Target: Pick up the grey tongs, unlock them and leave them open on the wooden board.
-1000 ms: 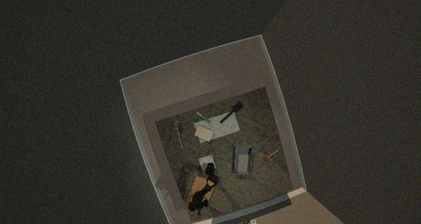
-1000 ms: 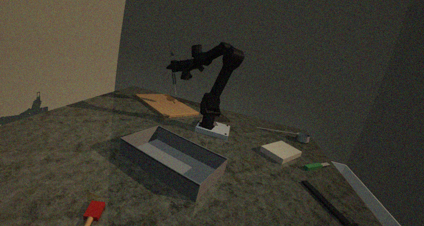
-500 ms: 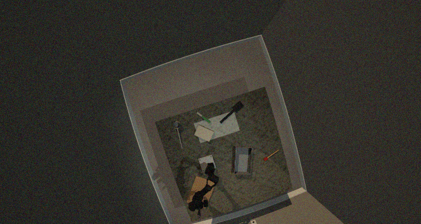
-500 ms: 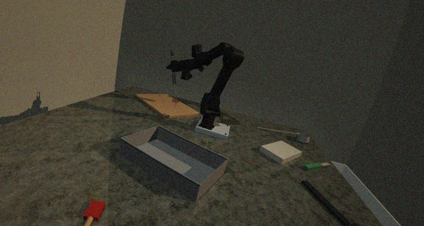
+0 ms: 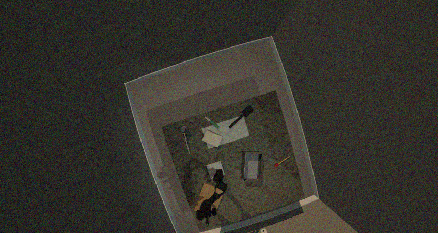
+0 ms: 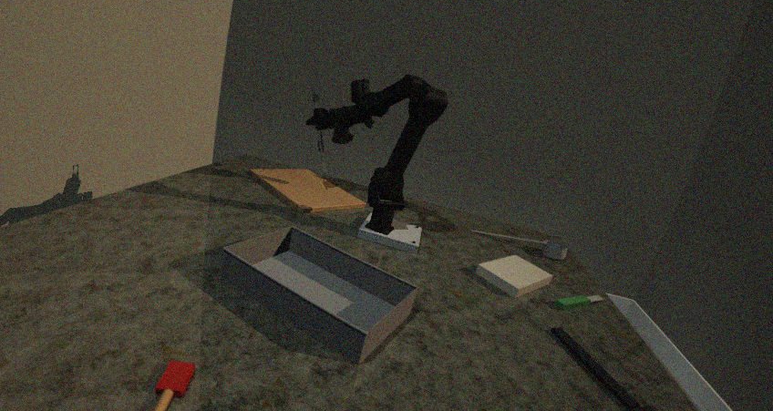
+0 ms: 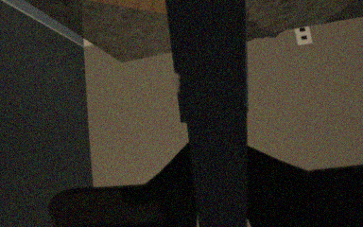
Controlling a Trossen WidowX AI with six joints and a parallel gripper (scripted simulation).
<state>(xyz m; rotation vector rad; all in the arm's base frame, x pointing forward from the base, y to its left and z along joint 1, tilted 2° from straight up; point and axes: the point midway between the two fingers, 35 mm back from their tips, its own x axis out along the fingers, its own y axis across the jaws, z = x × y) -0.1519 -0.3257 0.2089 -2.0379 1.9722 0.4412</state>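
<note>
Right now my gripper tip is 210 mm above the wooden board and 30 mm to the right of it. Also, from my gripper tip: roasting tin: 520 mm ahead, 360 mm to the left, 190 mm below; then block: 730 mm to the left, 210 mm below, 140 mm ahead; then red-headed brush: 840 mm ahead, 340 mm to the left, 210 mm below.
</note>
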